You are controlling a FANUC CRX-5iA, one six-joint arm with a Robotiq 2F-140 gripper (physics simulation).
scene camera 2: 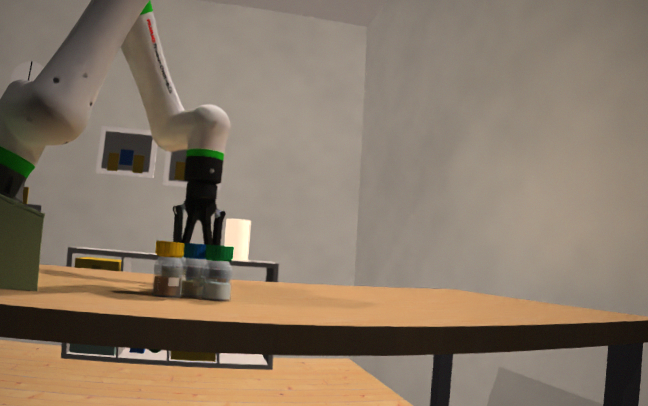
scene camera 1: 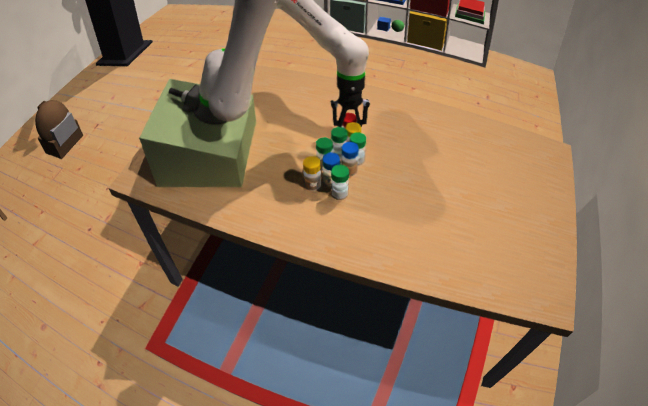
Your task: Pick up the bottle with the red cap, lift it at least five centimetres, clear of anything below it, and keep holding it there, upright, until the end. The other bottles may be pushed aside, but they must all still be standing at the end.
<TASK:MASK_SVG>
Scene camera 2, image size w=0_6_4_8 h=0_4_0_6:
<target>my gripper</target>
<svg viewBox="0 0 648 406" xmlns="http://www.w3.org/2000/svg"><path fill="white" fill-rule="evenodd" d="M188 182L185 202L182 205L173 207L175 215L173 242L190 243L194 226L197 220L199 220L203 229L204 244L220 246L222 224L226 212L217 209L215 203L217 185L206 182ZM215 213L212 237L211 216ZM185 209L188 217L182 237L183 213Z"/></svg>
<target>green-capped bottle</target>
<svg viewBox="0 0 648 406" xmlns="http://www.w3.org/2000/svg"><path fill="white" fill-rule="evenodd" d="M206 245L205 258L209 261L204 267L202 299L219 302L231 301L233 270L229 262L233 260L234 247Z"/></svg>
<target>blue-capped bottle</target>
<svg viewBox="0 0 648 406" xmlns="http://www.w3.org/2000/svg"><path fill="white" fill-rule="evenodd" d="M184 243L184 258L186 259L183 262L181 296L202 298L203 273L207 263L205 258L206 245Z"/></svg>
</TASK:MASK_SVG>
